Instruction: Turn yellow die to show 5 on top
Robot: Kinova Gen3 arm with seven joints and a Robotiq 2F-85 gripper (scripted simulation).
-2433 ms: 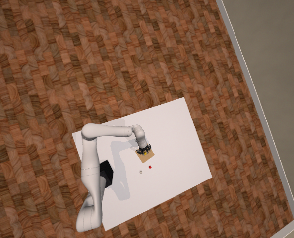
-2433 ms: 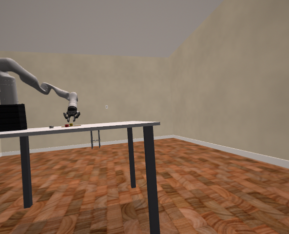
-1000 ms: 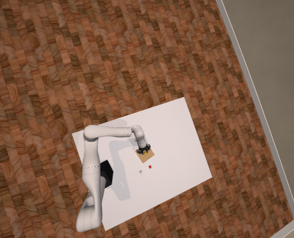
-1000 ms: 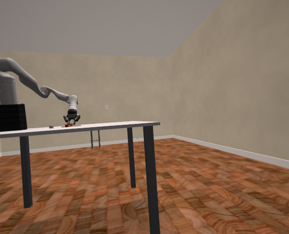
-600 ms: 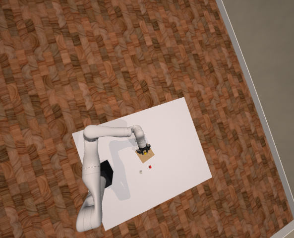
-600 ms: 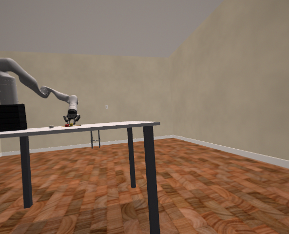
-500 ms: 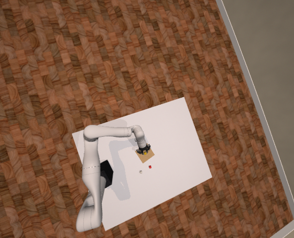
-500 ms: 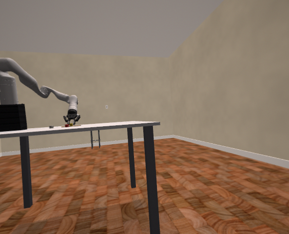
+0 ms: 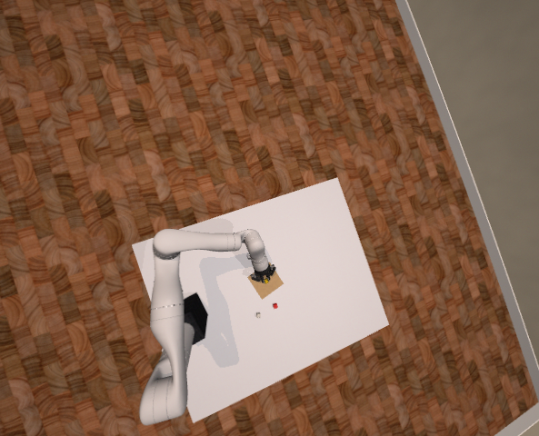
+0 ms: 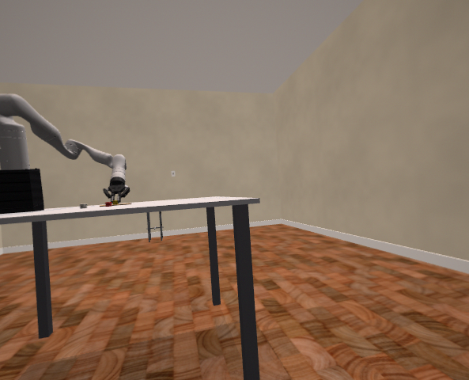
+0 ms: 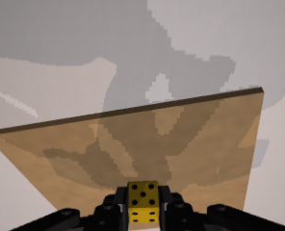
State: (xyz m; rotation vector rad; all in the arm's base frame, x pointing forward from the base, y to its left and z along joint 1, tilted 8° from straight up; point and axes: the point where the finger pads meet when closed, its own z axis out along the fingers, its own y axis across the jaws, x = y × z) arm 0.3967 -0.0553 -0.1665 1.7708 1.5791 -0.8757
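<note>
Right now the yellow die is 1 cm to the right of my hand and 1 cm below it. Round my hand: white die (15 cm to the right, 12 cm behind, 2 cm below); then tan mat (2 cm below, 1 cm to the right); then red die (15 cm to the right, 2 cm below, 2 cm behind).
</note>
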